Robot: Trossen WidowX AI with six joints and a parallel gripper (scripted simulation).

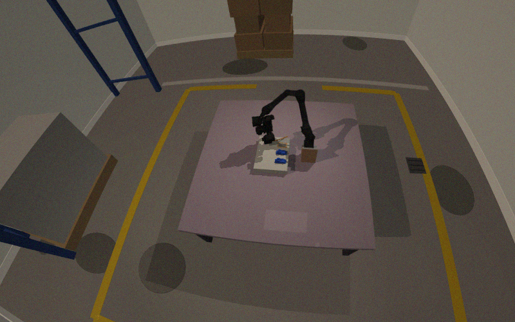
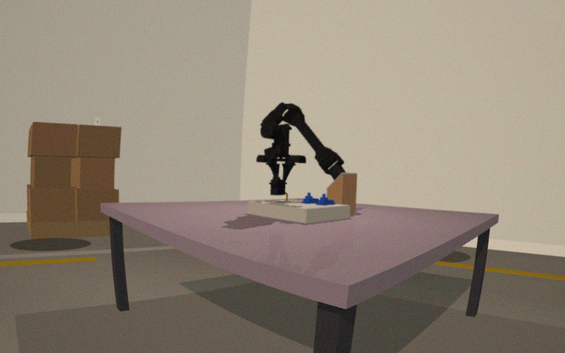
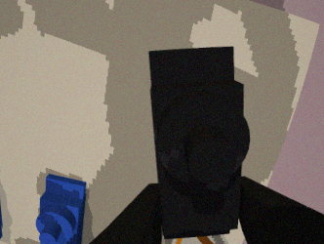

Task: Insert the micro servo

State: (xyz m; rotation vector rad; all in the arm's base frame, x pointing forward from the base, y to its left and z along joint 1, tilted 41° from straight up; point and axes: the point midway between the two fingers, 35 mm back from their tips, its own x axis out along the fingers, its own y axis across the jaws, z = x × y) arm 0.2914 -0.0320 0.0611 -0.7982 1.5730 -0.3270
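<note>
The white deck is 10 cm below my gripper tip, 7 cm to the left of it and 1 cm ahead of it.
</note>
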